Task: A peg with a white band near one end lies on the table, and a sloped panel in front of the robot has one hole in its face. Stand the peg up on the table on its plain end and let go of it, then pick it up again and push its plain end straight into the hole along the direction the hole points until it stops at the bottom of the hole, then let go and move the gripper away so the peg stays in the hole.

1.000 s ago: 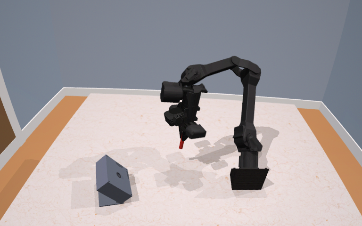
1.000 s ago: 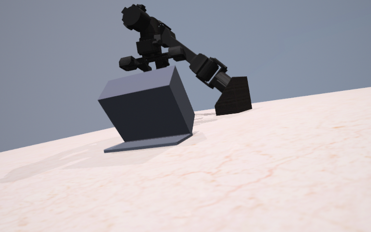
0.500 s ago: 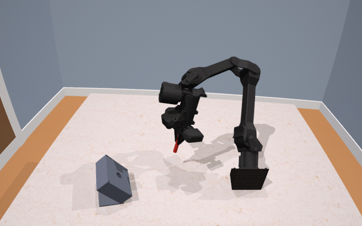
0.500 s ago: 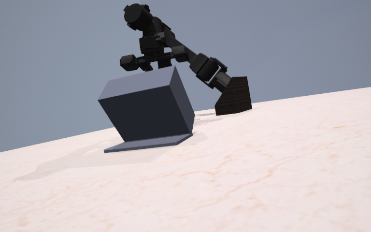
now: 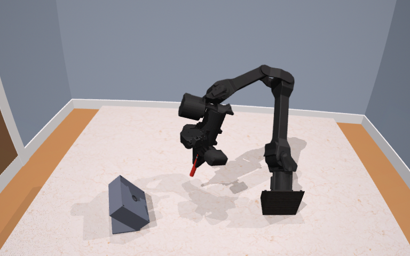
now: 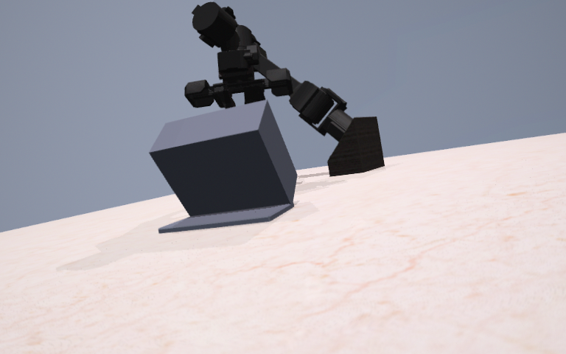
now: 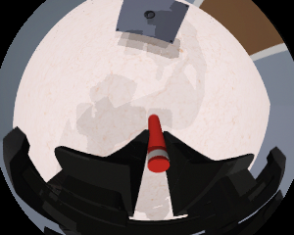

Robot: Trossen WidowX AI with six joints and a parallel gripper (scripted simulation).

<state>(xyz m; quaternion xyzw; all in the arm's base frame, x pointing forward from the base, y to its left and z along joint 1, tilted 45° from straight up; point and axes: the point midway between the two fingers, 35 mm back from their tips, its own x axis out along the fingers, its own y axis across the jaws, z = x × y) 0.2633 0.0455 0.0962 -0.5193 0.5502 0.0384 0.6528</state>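
Right now the grey sloped panel is 17 cm ahead of my gripper tip, 16 cm to the left of it and 5 cm below it. Also, from my gripper tip: red peg 2 cm above, 1 cm behind; then grey foot plate 19 cm ahead, 17 cm to the left, 11 cm below.
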